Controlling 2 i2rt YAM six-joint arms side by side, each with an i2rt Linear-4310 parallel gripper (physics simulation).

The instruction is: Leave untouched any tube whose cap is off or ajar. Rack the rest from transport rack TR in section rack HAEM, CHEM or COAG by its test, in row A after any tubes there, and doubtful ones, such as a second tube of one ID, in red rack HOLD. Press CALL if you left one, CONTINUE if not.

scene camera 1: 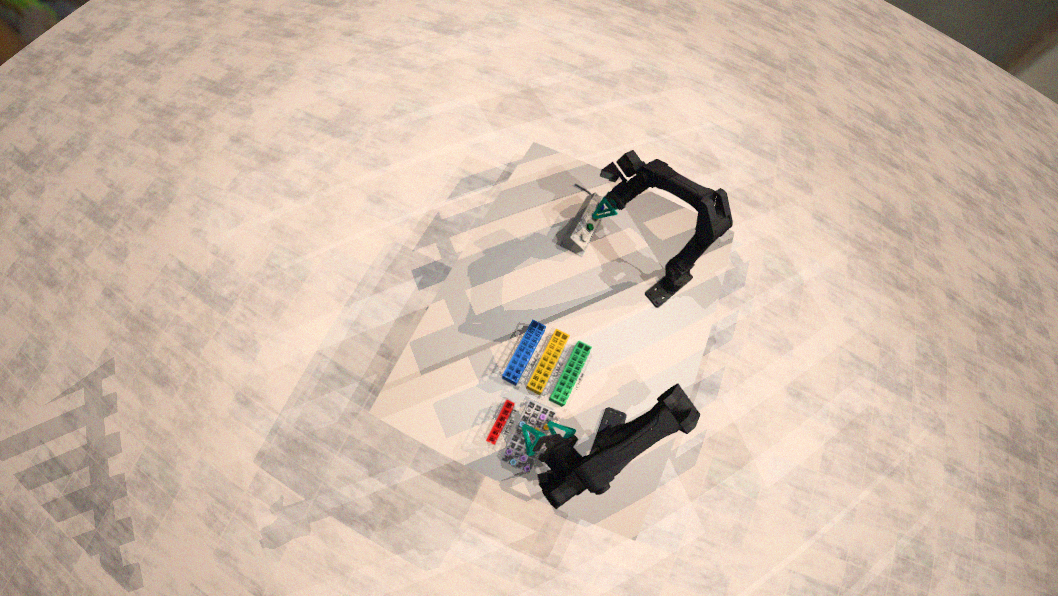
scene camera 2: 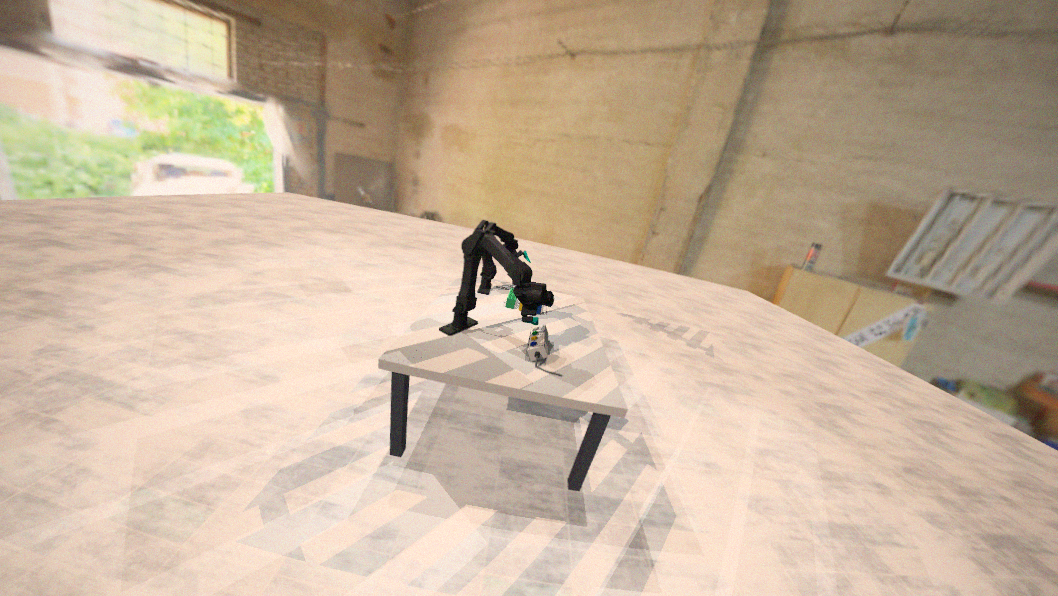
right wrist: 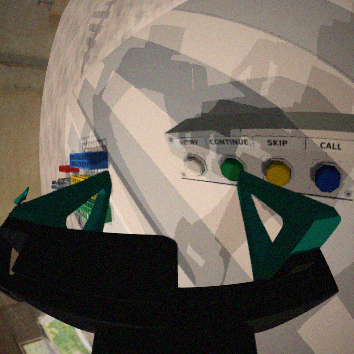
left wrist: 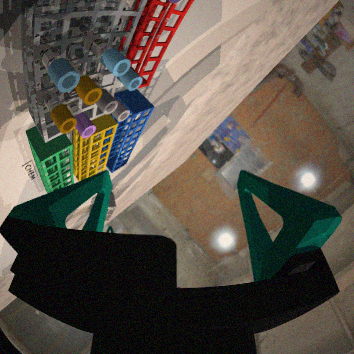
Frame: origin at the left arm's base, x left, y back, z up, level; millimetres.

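Where they show: left gripper, fingertip midpoint: (scene camera 1: 536, 424) (right wrist: 36, 194) (left wrist: 173, 176); right gripper, fingertip midpoint: (scene camera 1: 595, 214) (scene camera 2: 538, 314) (right wrist: 173, 177) (left wrist: 115, 229); left arm's base at its link origin: (scene camera 1: 606, 440) (scene camera 2: 484, 288); right arm's base at its link origin: (scene camera 1: 669, 285) (scene camera 2: 459, 326).
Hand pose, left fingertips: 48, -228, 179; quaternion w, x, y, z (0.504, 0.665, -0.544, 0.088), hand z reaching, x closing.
Each offset is from my left fingertips to the top centre of the thing, as dx, dy, dz. "pt": to the spot under its first point.
Grey transport rack TR @(pt -65, -6, -142) (scene camera 1: 538, 406) (left wrist: 40, 100) holds tubes with light blue @(+31, +33, -85) (left wrist: 66, 80), orange @(+8, +12, -85) (left wrist: 91, 93), purple @(pt -31, +14, -85) (left wrist: 88, 129) and grey @(-14, -8, -85) (left wrist: 110, 106) caps; their labels are unreadable. The red rack @(+22, -91, -122) (scene camera 1: 500, 422) (left wrist: 150, 40) is beside it. The blue @(-204, -108, -122) (scene camera 1: 524, 352) (left wrist: 131, 130), yellow @(-204, -30, -122) (scene camera 1: 547, 361) (left wrist: 92, 152) and green @(-197, +48, -122) (scene camera 1: 570, 373) (left wrist: 50, 147) racks stand together; CHEM is written beside the green one. My left gripper (scene camera 1: 538, 427) (left wrist: 173, 176) is open and empty above TR. My right gripper (right wrist: 173, 177) is open and empty by the button box @(-717, -85, -95) (scene camera 1: 581, 239) (scene camera 2: 536, 348).
The box's CONTINUE button @(-690, -65, -104) (right wrist: 232, 168) is green, SKIP @(-740, -57, -104) (right wrist: 277, 173) is yellow and CALL @(-790, -53, -104) (right wrist: 327, 177) is blue. A cable @(pt -880, -116, -172) (scene camera 2: 548, 368) trails from the box. More purple caps @(+94, +8, -85) (scene camera 1: 523, 458) show at TR's lower end in scene camera 1, close to the left arm.
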